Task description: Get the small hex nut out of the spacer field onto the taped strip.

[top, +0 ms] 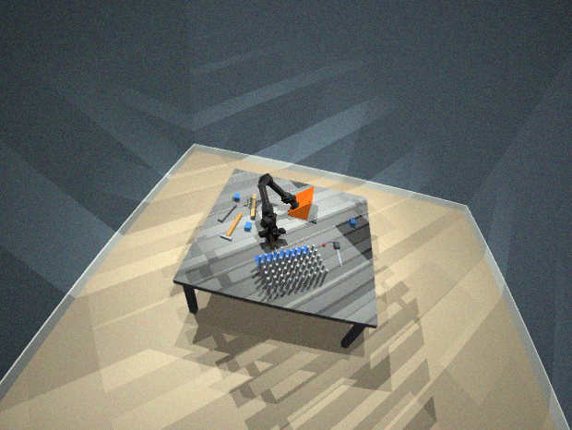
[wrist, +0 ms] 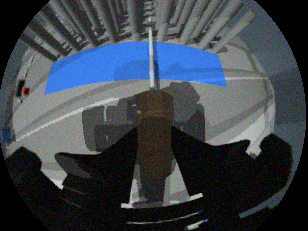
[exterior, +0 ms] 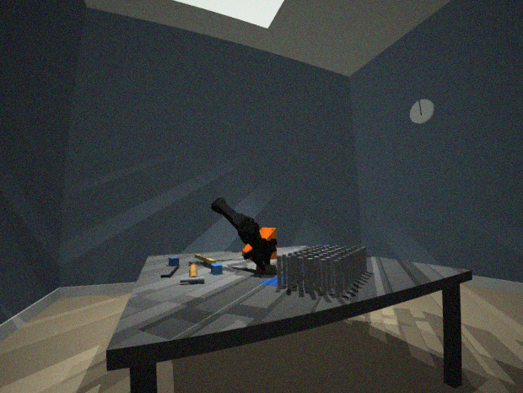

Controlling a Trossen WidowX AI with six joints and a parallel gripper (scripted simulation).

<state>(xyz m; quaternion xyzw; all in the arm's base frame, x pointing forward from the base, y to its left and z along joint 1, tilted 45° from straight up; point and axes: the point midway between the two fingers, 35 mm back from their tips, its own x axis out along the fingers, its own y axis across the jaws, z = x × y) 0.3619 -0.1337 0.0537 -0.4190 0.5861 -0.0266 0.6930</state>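
Right now the hook tool is 90 mm ahead of my gripper tip and 50 mm to the left of it. Round my gripper tip: blue taped strip: 90 mm to the left, 80 mm ahead, 10 mm below; then red thing: 380 mm to the left, 80 mm behind.
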